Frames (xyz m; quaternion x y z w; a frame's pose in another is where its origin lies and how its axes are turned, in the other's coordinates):
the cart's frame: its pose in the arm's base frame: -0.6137 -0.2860 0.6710 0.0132 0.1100 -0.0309 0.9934
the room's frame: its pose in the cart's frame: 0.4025 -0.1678 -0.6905 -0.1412 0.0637 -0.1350 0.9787
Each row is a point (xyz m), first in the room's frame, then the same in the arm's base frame.
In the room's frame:
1: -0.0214 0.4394 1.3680
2: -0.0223 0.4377 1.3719
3: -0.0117 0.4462 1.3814
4: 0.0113 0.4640 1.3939
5: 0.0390 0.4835 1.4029
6: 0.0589 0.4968 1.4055
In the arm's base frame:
1: 0.2247 0.2536 0.9991
2: 0.2250 0.2532 1.0034
3: 0.2401 0.2595 1.0060
4: 0.2696 0.2708 1.0046
5: 0.3024 0.2814 0.9981
6: 0.3243 0.2875 0.9902

